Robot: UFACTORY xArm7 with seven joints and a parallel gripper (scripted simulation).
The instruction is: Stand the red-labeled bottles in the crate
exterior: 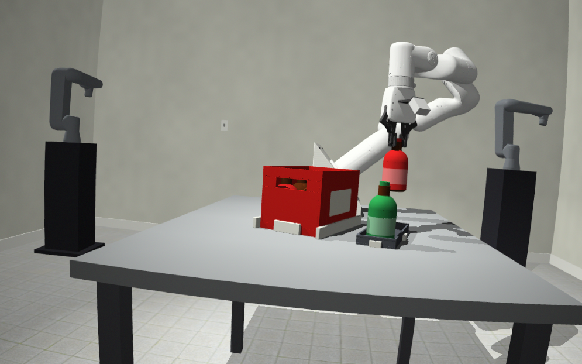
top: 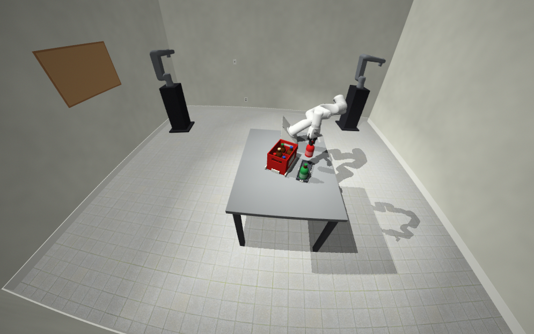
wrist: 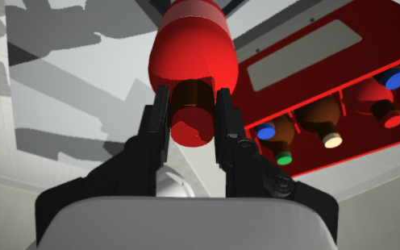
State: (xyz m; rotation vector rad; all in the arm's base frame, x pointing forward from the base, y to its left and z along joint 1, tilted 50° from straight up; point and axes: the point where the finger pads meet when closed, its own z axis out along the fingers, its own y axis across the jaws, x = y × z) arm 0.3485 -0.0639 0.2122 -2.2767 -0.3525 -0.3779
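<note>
Right now the red-labeled bottle is 7 cm below my hand. Also, from my hand: dark tray: 26 cm below, 8 cm ahead, 4 cm to the right; red crate: 24 cm to the right, 19 cm below, 3 cm behind; green bottle: 19 cm below, 16 cm ahead, 7 cm to the right.
</note>
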